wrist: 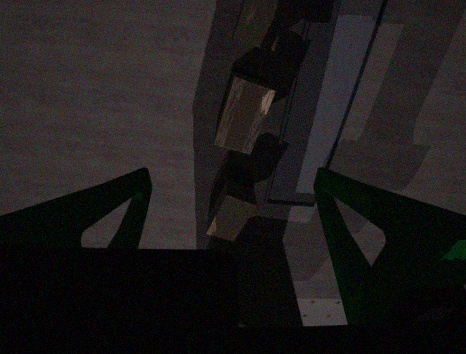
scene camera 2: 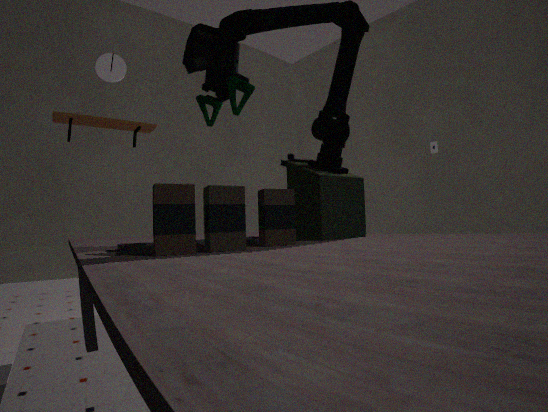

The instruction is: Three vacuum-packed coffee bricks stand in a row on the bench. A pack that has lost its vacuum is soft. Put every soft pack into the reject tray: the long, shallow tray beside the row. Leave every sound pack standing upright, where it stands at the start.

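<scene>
Three coffee packs with dark bands stand upright in a row: the left pack, the middle pack and the right pack. The right pack is cut off by the wrist view's upper edge. The dim light does not show which are soft. The long, shallow reject tray lies beside the row, mostly hidden behind the packs in the scene view. No pack shows in its visible part. My gripper is open and empty, high above the row, over about the middle pack in the scene view.
The bench ends at a dark edge on the left in the scene view. A green block carries the arm's base behind the right pack. A wall shelf and a clock are far behind.
</scene>
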